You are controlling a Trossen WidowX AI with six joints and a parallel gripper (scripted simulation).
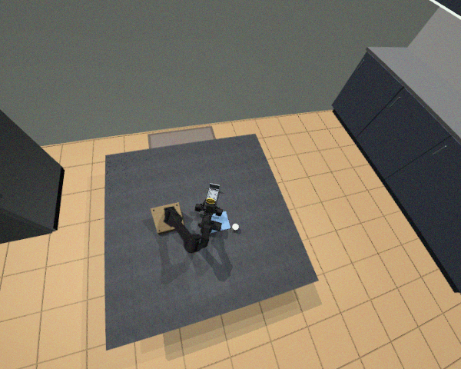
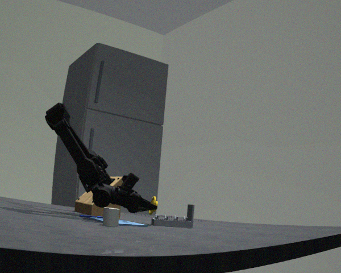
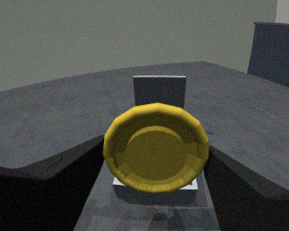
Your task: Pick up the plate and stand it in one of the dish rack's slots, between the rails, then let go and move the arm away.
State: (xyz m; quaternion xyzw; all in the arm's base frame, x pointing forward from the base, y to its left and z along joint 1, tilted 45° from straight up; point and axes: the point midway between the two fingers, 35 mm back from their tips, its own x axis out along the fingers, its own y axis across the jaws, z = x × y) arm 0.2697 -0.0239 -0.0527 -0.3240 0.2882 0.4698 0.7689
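Now: gripper tip 3 cm short of the grey dish rack, 5 cm to the right of it and 4 cm above it. Round my gripper tip: blue spoon (10 cm behind, 18 cm to the right, 6 cm below); yellow plate (1 cm to the right); white cup (12 cm ahead, 23 cm to the right, 4 cm below).
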